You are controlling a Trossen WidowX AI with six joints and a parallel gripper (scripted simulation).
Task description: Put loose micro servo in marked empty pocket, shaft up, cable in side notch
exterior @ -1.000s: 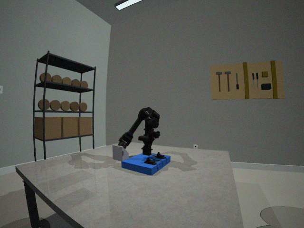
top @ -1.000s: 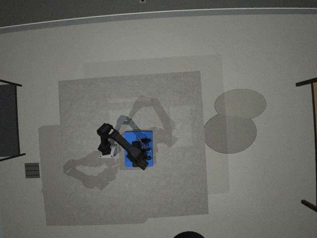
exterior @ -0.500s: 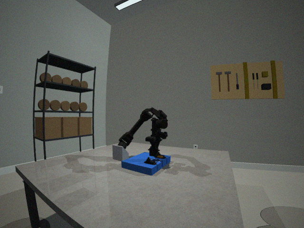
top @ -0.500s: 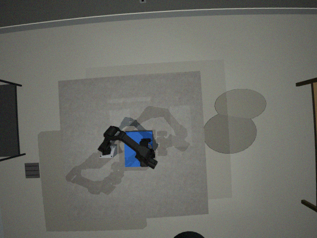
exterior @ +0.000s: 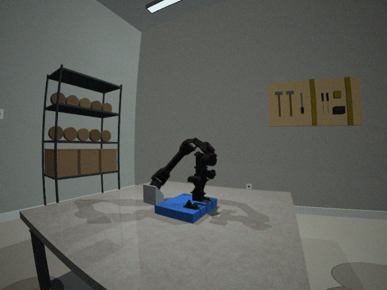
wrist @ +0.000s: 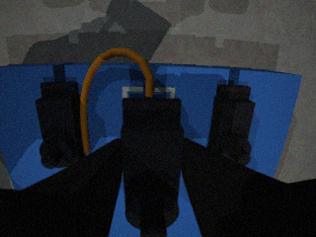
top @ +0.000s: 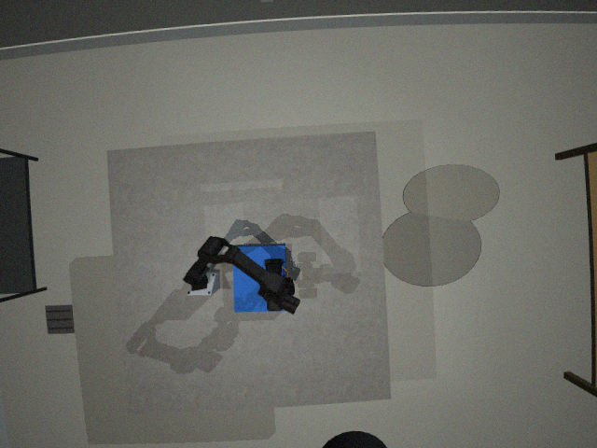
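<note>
My gripper tip is 12 cm past the blue deck, 2 cm to the right of it and 9 cm above it.
</note>
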